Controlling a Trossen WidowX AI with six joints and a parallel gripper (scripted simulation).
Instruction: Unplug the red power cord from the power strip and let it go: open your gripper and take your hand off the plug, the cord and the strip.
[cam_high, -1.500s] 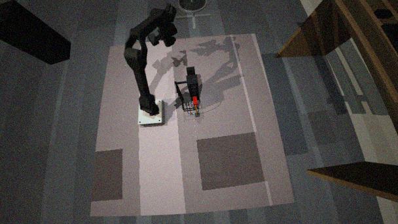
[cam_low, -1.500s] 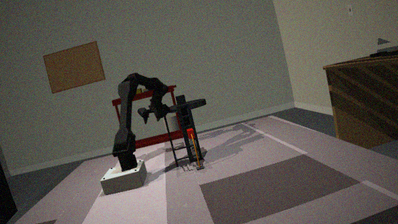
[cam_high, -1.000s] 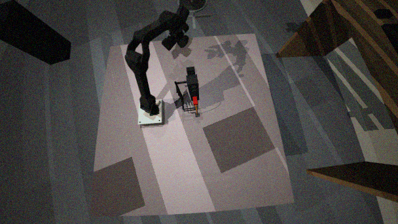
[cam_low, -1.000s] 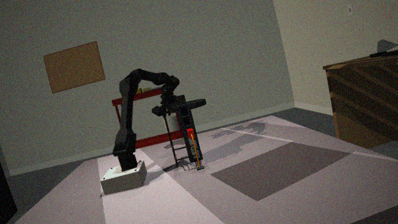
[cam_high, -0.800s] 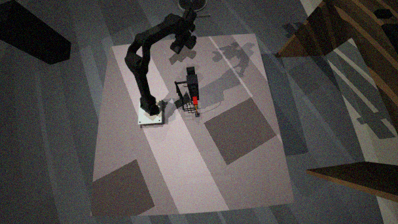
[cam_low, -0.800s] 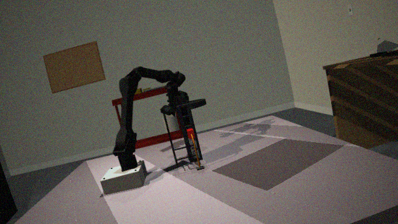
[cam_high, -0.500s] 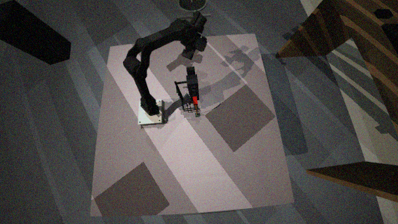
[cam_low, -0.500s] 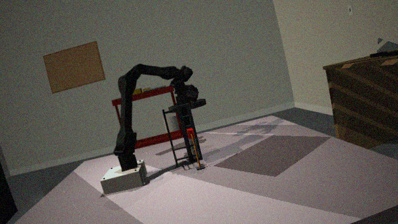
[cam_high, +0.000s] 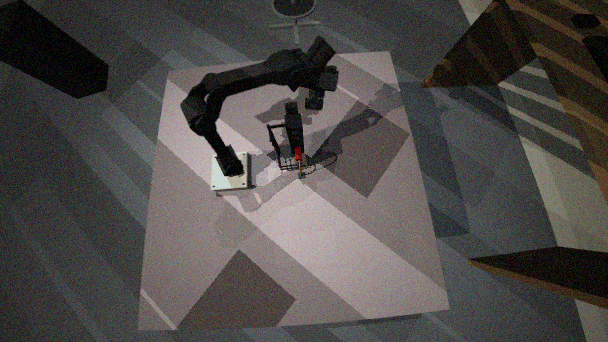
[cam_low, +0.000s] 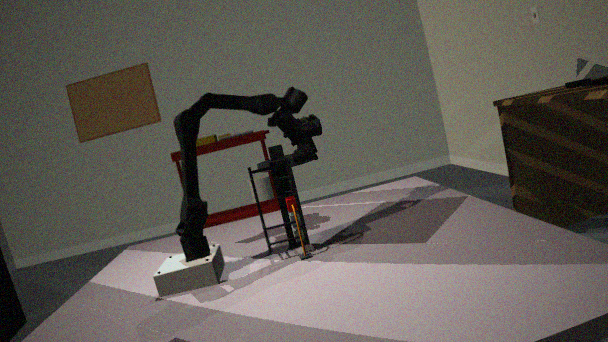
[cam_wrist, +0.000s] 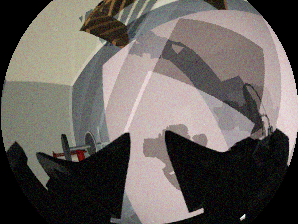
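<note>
The red plug lies 160 mm behind my gripper tip, 200 mm to the right of it and 80 mm below it.
</note>
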